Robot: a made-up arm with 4 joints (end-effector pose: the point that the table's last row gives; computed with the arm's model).
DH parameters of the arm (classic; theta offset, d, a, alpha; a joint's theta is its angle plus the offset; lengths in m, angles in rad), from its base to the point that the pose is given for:
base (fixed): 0 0.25 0.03 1.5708
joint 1: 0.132 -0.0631 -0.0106 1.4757
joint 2: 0 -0.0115 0.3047 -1.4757
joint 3: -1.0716 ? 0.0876 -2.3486
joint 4: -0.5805 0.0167 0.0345 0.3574
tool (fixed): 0.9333 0.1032 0 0
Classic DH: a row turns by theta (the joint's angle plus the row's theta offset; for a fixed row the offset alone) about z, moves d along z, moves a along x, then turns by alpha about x.
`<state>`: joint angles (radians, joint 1 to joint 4).
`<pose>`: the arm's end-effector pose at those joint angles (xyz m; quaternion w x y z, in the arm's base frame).
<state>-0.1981 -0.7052 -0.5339 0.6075</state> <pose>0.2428 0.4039 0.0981 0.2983 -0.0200 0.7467 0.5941</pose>
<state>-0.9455 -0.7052 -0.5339 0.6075</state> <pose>0.0829 0.4039 -0.0061 0.0051 0.1983 0.8041 0.5604</pose>
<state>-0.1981 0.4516 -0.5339 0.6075</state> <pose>0.4284 -0.0181 0.1261 0.6104 0.3472 0.6420 0.3076</pose>
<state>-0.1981 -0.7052 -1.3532 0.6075</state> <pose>0.1444 0.3227 0.0786 0.0260 0.0667 0.9272 0.3677</pose>
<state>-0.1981 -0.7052 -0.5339 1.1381</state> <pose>0.2184 0.4054 0.0887 0.1026 0.1537 0.7856 0.5905</pose>
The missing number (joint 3, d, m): -0.0512
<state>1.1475 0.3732 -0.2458 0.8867</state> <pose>0.2277 0.0126 0.6465 0.8448 0.0073 0.0735 0.5299</pose>
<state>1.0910 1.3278 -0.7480 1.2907</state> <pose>0.1958 -0.2560 0.4147 0.5603 0.4773 -0.0935 0.6705</pose>
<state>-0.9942 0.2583 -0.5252 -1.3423</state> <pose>0.2764 0.0755 -0.0725 0.5651 -0.4483 0.6911 0.0455</pose>
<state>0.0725 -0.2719 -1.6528 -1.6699</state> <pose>0.2884 0.2683 0.2141 0.5480 -0.6416 0.4966 0.2034</pose>
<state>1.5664 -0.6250 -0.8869 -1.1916</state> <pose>0.0874 0.3748 0.4869 0.7288 -0.6081 -0.2312 -0.2136</pose>
